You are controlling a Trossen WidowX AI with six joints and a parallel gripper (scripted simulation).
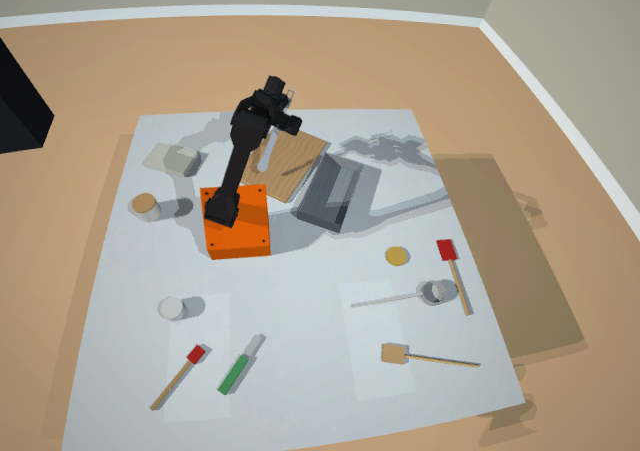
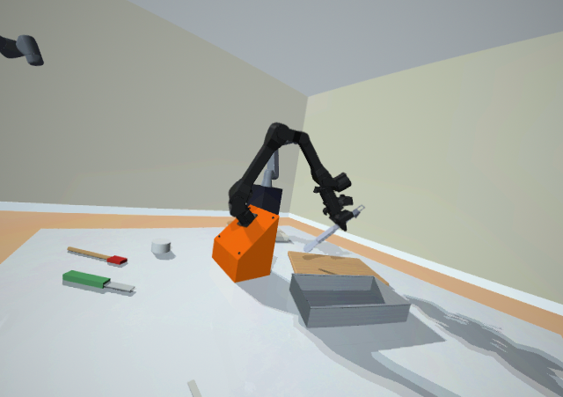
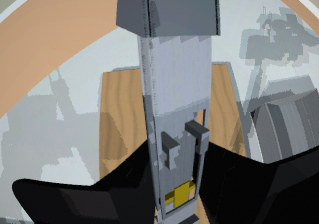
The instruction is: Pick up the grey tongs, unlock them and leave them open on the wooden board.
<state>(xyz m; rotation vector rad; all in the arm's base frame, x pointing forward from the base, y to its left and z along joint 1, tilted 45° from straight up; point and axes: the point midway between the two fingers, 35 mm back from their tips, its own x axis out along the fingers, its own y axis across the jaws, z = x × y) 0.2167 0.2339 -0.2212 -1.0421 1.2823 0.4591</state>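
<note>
The wooden board is 10 mm behind my gripper tip, 30 mm to the right of it and 160 mm below it. Round my gripper tip: beige block (450 mm behind, 40 mm to the left, 160 mm below); grey roasting tin (150 mm ahead, 230 mm to the right, 140 mm below); cork-topped jar (520 mm behind, 200 mm to the right, 130 mm below).
</note>
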